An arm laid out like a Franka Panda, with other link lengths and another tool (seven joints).
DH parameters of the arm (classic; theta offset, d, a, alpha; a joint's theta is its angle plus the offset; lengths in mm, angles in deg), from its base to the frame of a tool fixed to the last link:
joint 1: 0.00 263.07 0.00 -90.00
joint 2: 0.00 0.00 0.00 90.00
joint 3: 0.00 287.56 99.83 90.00
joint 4: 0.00 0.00 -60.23 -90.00
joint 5: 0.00 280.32 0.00 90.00
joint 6: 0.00 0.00 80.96 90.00
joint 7: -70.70 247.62 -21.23 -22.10
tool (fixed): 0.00 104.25 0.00 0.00
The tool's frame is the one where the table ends.
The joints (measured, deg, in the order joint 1, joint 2, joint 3, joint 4, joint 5, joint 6, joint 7), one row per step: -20.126 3.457 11.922 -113.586 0.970 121.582 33.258; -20.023 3.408 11.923 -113.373 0.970 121.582 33.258; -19.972 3.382 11.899 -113.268 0.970 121.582 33.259; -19.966 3.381 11.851 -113.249 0.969 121.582 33.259; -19.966 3.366 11.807 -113.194 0.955 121.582 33.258; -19.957 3.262 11.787 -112.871 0.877 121.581 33.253; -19.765 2.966 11.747 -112.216 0.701 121.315 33.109; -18.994 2.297 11.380 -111.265 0.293 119.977 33.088; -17.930 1.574 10.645 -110.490 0.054 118.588 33.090; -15.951 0.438 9.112 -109.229 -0.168 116.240 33.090; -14.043 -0.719 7.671 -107.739 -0.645 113.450 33.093
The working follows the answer.
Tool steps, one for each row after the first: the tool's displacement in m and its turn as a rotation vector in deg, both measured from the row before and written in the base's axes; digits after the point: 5 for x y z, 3 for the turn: 0.00181 0.00063 0.00189 -0.047 -0.257 0.101; 0.00084 0.00010 0.00095 -0.025 -0.128 0.025; 0.00005 -0.00040 0.00014 -0.007 -0.019 -0.042; 0.00033 -0.00052 0.00052 -0.028 -0.066 -0.037; 0.00242 -0.00086 0.00321 -0.152 -0.407 0.025; 0.00393 -0.00009 0.00678 -0.328 -0.643 0.370; 0.00067 0.00151 0.01006 -0.551 -0.194 0.607; -0.00106 0.00177 0.00910 -0.390 -0.041 0.428; -0.00285 0.00299 0.01418 -0.430 0.025 0.526; -0.00453 0.00211 0.01525 -0.602 0.226 0.595
Tool pose at each row, in the base's axes (x y z in m, rotation vector in deg; rounded; the steps above come from the unrounded poses): 0.49810 -0.11064 0.13365 152.996 37.876 14.350; 0.49990 -0.11001 0.13555 152.848 37.932 14.698; 0.50075 -0.10991 0.13650 152.780 37.925 14.863; 0.50080 -0.11031 0.13664 152.779 37.862 14.874; 0.50113 -0.11083 0.13715 152.743 37.790 14.939; 0.50355 -0.11169 0.14036 152.469 37.692 15.420; 0.50748 -0.11179 0.14714 151.864 37.978 16.234; 0.50814 -0.11027 0.15721 151.120 38.715 16.436; 0.50709 -0.10850 0.16631 150.624 39.262 16.453; 0.50424 -0.10552 0.18048 150.081 39.957 16.395; 0.49971 -0.10340 0.19573 149.417 40.801 16.027

